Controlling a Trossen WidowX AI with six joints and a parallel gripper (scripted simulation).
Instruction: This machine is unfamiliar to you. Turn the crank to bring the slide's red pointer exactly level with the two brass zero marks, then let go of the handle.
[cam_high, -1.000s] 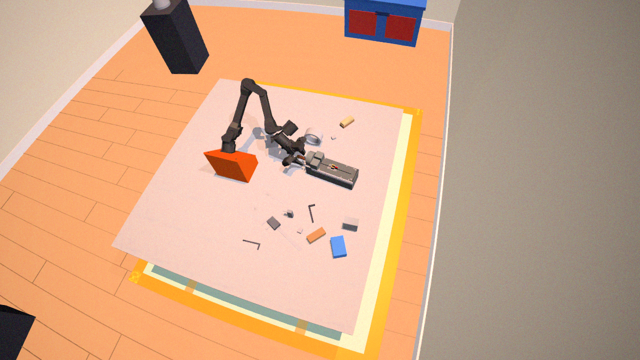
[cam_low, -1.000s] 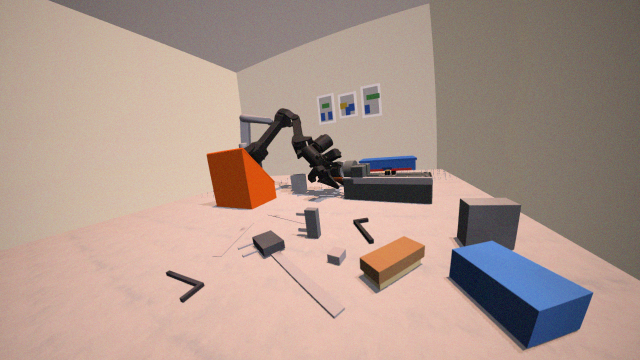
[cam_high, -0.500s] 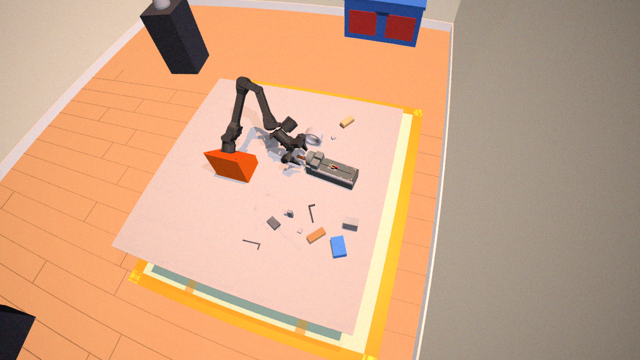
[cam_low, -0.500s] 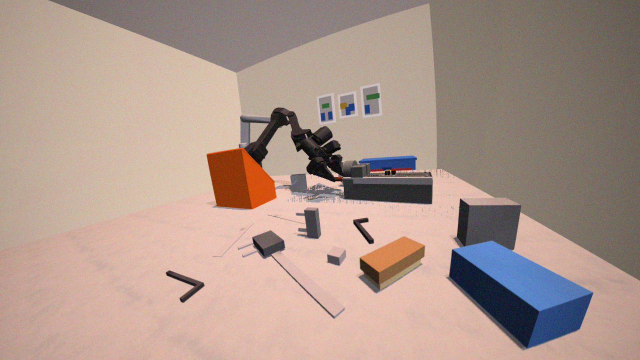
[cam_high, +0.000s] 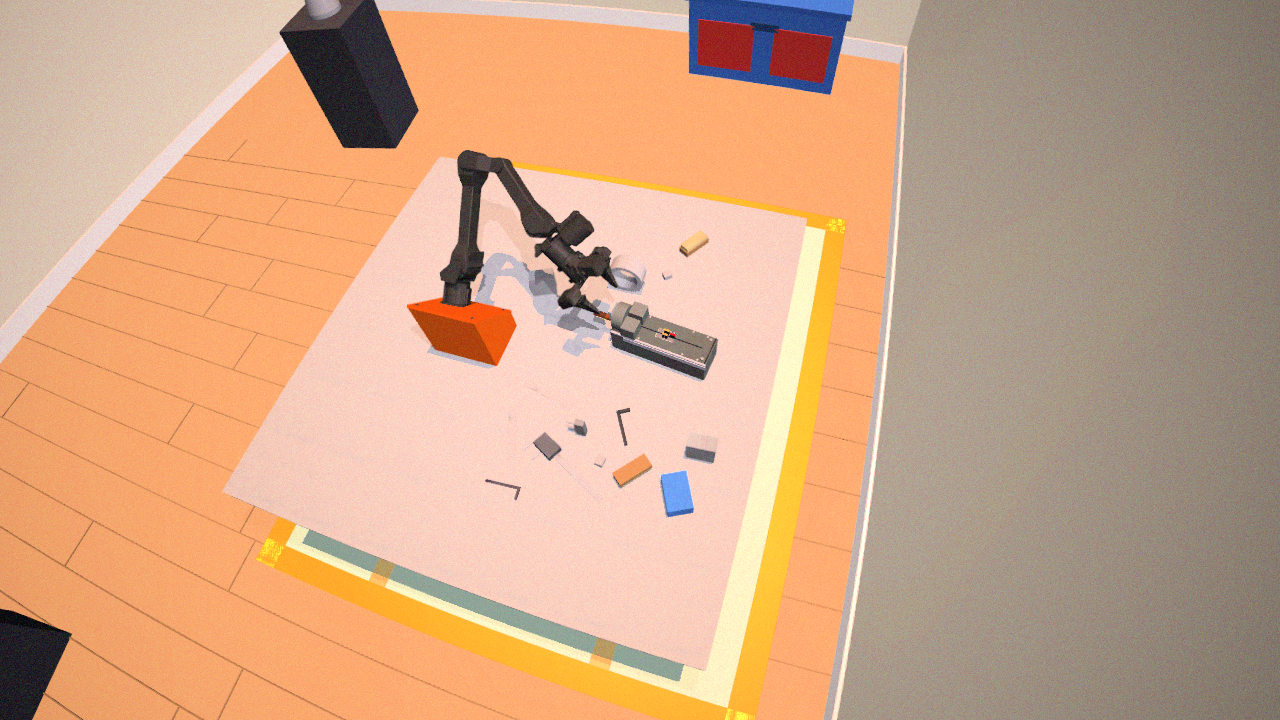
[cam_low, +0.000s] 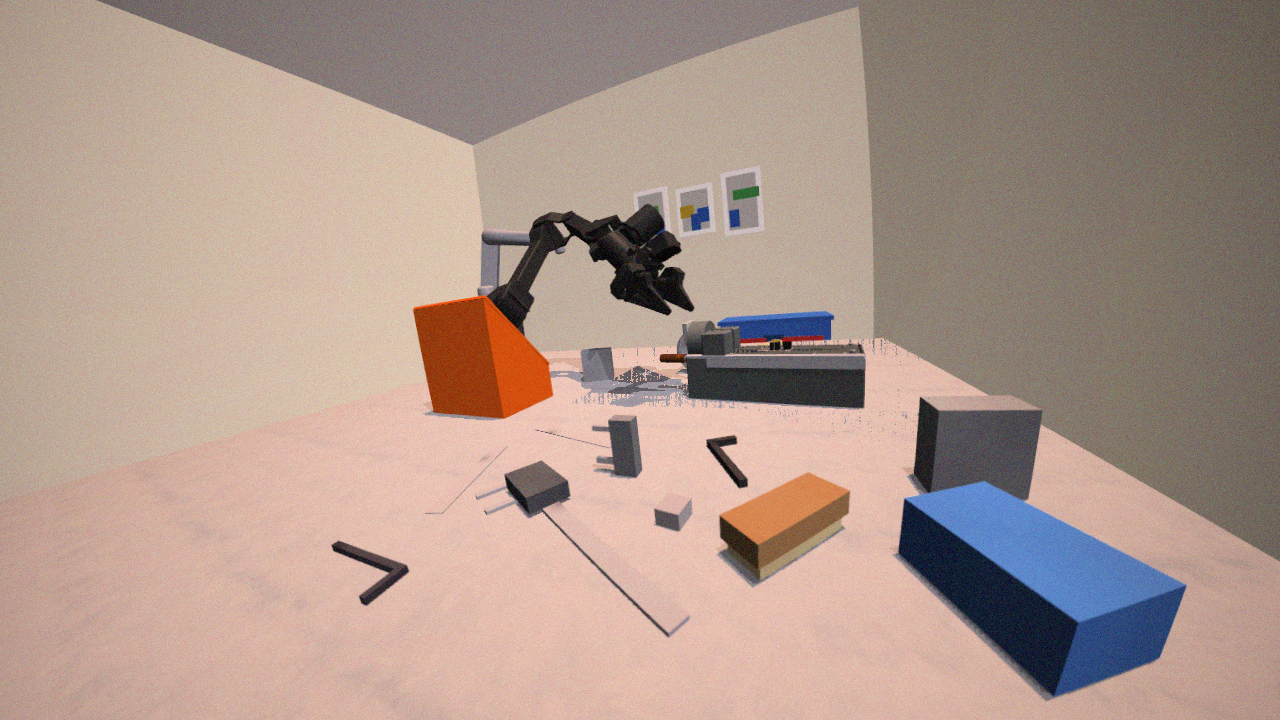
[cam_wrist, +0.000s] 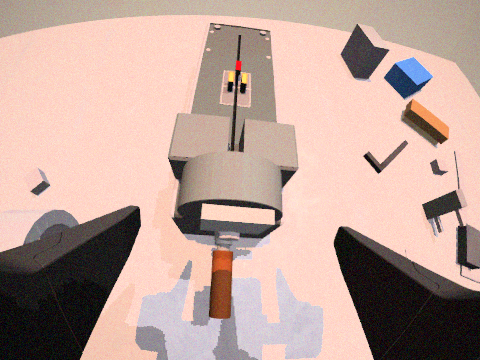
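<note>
Right now the crank handle is 8 cm below my gripper tip, 3 cm behind it and 1 cm to the left of it. Also, from my gripper tip: red pointer: 17 cm ahead, 6 cm below, 5 cm to the right; then blue block: 43 cm to the right, 23 cm ahead, 13 cm below.
</note>
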